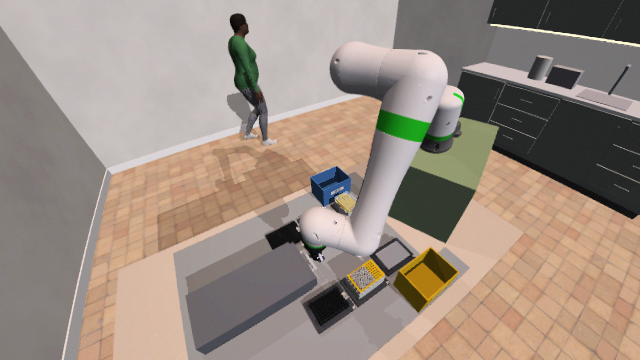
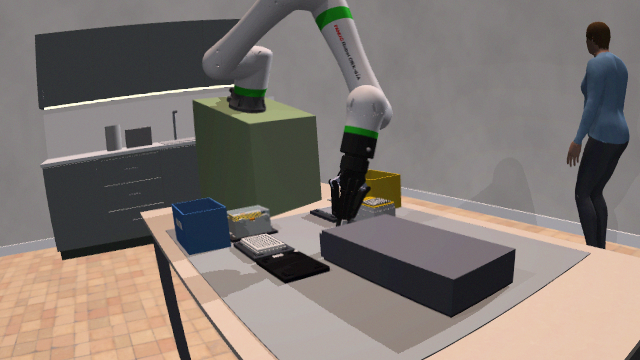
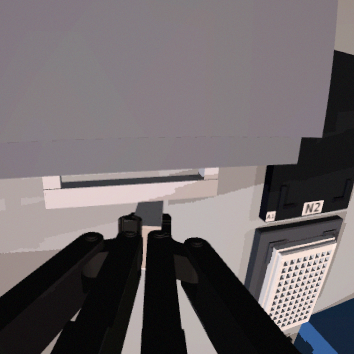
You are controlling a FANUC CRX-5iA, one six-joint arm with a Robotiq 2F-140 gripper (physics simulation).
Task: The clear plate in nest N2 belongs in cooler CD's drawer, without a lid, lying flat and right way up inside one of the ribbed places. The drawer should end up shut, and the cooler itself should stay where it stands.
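Frame: origin at the arm's base, x ahead, y down, z left, level; metres.
Seen in the pictures: gripper, between the fingertips: (image 1: 311, 256) (image 3: 152, 202); arm's base, origin of its link: (image 1: 434, 140) (image 2: 247, 107).
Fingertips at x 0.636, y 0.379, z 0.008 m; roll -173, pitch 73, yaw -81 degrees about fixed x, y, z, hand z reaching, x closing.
Observation:
Pixels of each thing's middle, then the offset from my fingertips to it. "*": a spot on its surface instead.
- long grey box, middle of its body: (image 2: 412, 257) (image 1: 251, 292) dx +0.281, dy -0.025, dz +0.035 m
- pale bar handle, a spot on its surface: (image 3: 130, 194) * dx +0.019, dy -0.029, dz +0.023 m
- Nest N2, middle of its body: (image 3: 323, 136) (image 2: 291, 264) (image 1: 285, 236) dx +0.059, dy +0.008, dz -0.166 m
- white plate, middle of its body: (image 3: 293, 289) (image 2: 262, 243) dx -0.116, dy -0.003, dz -0.174 m
- blue bin, middle of its body: (image 2: 199, 224) (image 1: 330, 185) dx -0.286, dy -0.044, dz -0.315 m
- yellow bin, middle of its body: (image 2: 371, 190) (image 1: 424, 278) dx -0.320, dy -0.044, dz +0.334 m
- Yellow-topped tip box, middle of its body: (image 2: 372, 210) (image 1: 365, 278) dx -0.132, dy -0.028, dz +0.206 m
- black ribbed nest, a spot on its surface: (image 1: 327, 306) * dx +0.047, dy -0.008, dz +0.216 m
Cooler CD, a long grey box (image 1: 245, 295) (image 2: 415, 245) (image 3: 165, 70), stands on the mat. Its drawer front (image 3: 150, 156) lies against the body with no gap showing. A pale bar handle (image 3: 130, 194) sticks out from the front. My gripper (image 1: 320, 257) (image 2: 340, 220) (image 3: 152, 202) is shut and empty, pointing down just in front of the handle; whether it touches the handle cannot be told. Nest N2 (image 1: 280, 238) (image 2: 292, 266) (image 3: 315, 185) is black, and no plate shows in it. The clear plate does not show; the drawer's inside is hidden.
A white plate (image 2: 263, 243) (image 3: 300, 285) sits in the nest beside N2. A blue bin (image 1: 322, 193) (image 2: 202, 230) and a yellow bin (image 1: 412, 291) (image 2: 387, 190) stand on the table. Yellow-topped tip box (image 1: 366, 277) and black ribbed nest (image 1: 327, 306) lie near the cooler. A person (image 1: 243, 60) (image 2: 605, 100) is beyond the table.

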